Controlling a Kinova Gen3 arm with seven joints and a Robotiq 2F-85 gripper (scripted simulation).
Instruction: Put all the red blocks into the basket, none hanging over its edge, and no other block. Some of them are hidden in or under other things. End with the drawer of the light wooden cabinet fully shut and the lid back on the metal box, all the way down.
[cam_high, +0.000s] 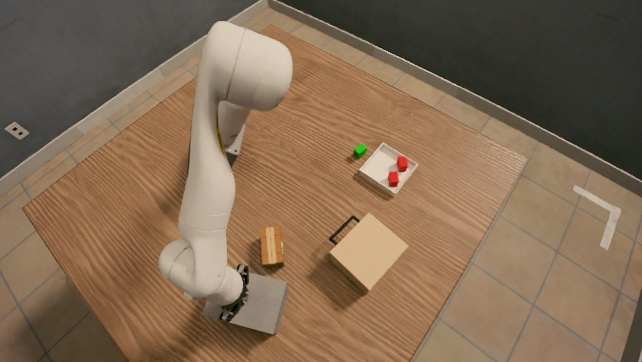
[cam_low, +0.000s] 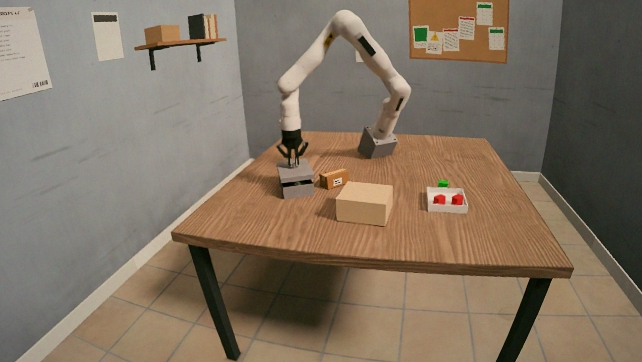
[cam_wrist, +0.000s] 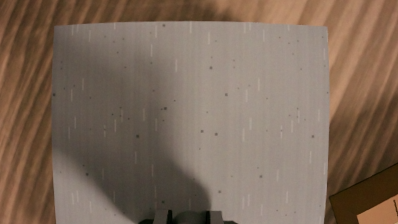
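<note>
Now: the grey metal box 9 cm below my hand. Also, from my hand: grey lid 3 cm below; then blue block 7 cm behind, 12 cm to the left, 10 cm below; then brown cardboard box 9 cm behind, 13 cm to the left, 8 cm below.
</note>
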